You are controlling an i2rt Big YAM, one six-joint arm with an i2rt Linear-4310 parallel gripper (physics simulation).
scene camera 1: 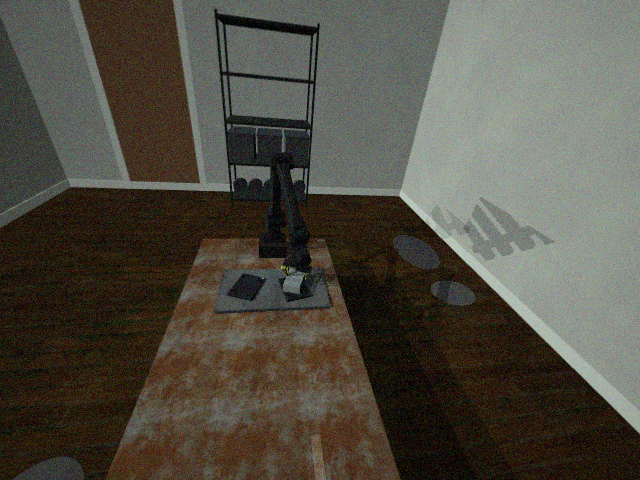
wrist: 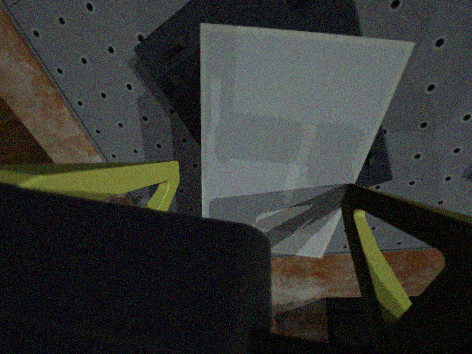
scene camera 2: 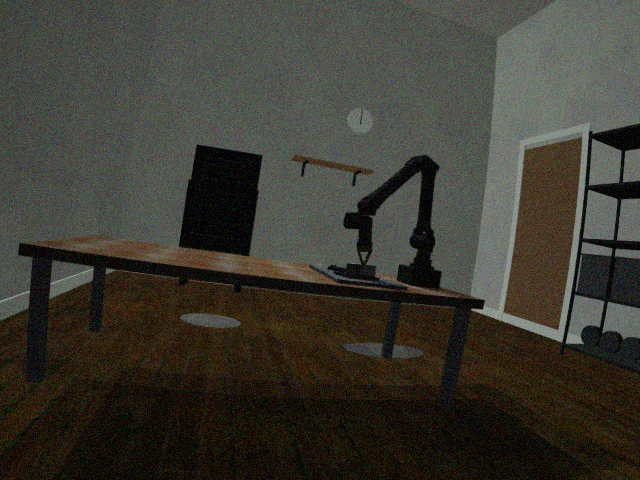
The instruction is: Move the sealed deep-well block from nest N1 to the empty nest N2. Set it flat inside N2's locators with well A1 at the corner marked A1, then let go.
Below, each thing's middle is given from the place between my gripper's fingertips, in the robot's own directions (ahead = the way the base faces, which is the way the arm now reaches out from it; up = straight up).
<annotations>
The pale grey block (wrist: 288, 117) is 1 cm to the right of my hand and 2 cm below it. The rest, counted from my hand: dark nest (wrist: 171, 54) (2 cm ahead, 1 cm to the right, 5 cm below).
</annotations>
